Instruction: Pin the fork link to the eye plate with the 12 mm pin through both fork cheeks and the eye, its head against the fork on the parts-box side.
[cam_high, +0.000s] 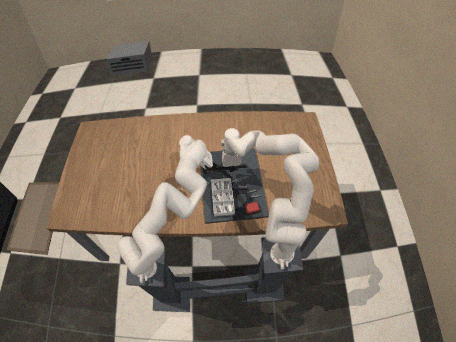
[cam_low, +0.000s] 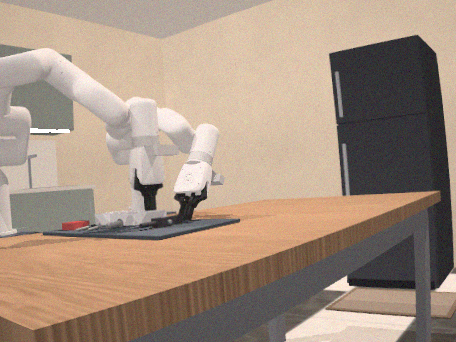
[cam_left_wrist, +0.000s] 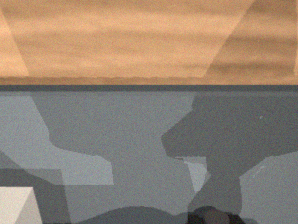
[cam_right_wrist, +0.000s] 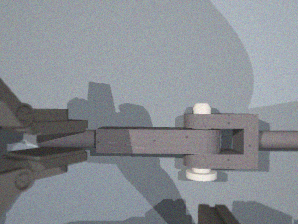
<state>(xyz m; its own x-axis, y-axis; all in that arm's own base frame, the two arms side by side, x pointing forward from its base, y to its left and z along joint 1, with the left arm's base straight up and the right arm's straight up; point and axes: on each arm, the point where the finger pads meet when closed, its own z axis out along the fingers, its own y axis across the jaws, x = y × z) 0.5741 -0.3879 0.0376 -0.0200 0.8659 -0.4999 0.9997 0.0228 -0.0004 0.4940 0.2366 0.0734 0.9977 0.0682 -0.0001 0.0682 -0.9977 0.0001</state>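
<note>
The fork link lies 50 mm below my right hand, 50 mm ahead of it and 30 mm to the right of it. Round my right hand: eye plate (50 mm below, 50 mm ahead, 40 mm to the left); dark mat (70 mm below, 50 mm behind); white parts box (150 mm behind, 70 mm to the left, 50 mm below).
The eye plate lies 6 cm to the right of my left hand and 2 cm below it. From my left hand the other things lie so: dark mat (10 cm to the right, 10 cm behind, 3 cm below); fork link (12 cm to the right, 2 cm below); white parts box (20 cm behind, 3 cm to the right, 2 cm below).
</note>
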